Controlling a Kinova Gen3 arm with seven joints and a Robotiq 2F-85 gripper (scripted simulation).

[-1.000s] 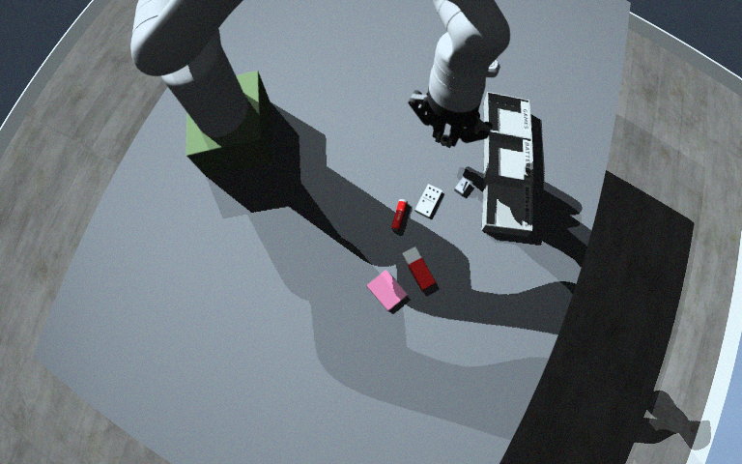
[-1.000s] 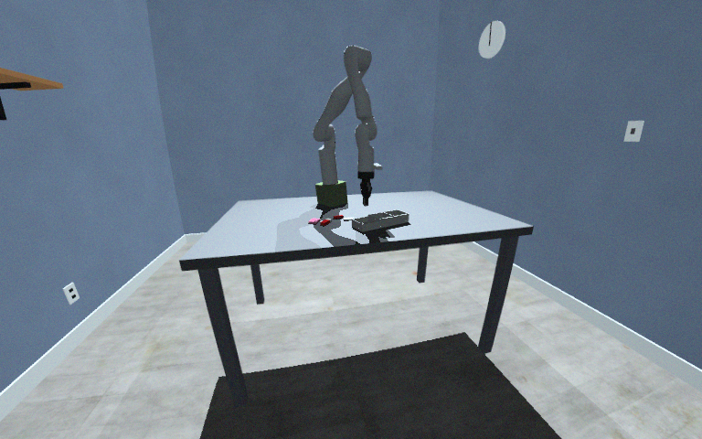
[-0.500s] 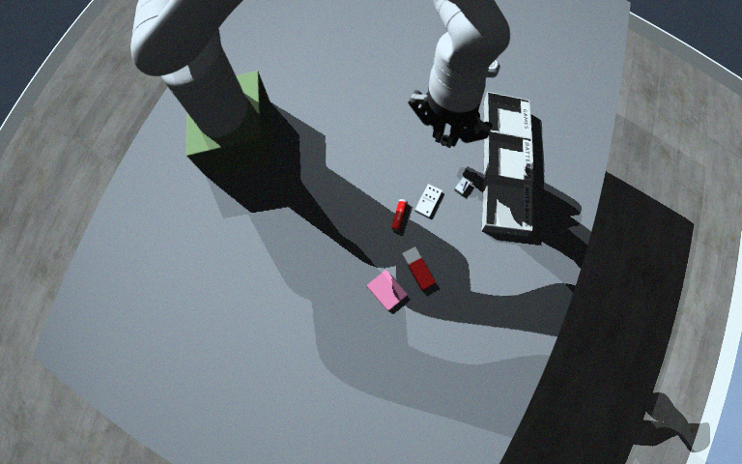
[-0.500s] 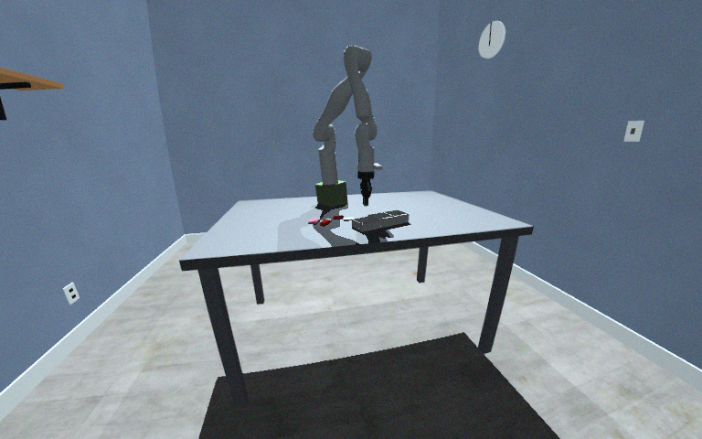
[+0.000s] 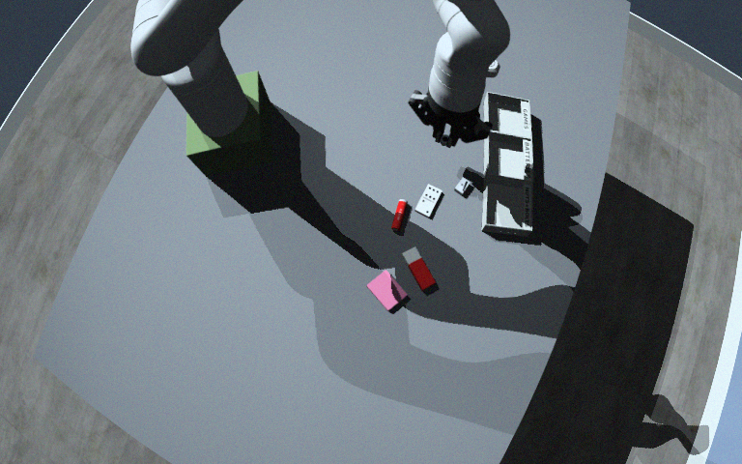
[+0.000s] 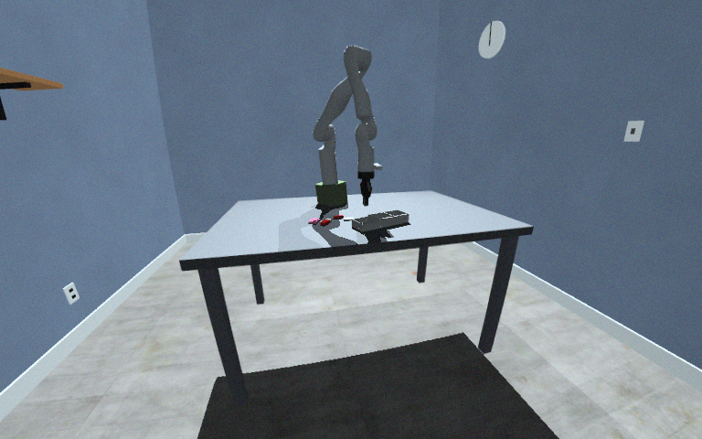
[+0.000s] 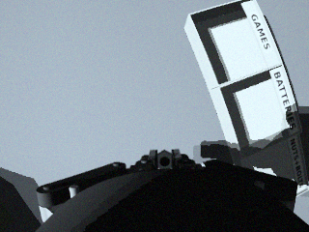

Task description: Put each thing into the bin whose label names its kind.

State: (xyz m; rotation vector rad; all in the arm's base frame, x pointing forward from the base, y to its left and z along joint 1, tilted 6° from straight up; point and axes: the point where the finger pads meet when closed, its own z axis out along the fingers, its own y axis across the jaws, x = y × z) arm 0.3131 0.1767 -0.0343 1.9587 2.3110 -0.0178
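The nut is 2 cm below my hand. The rest, counted from my hand: white domino (8 cm to the right, 8 cm below, 3 cm ahead); then red battery (13 cm to the right, 7 cm below); then bin row (10 cm ahead, 6 cm to the left, 6 cm below).
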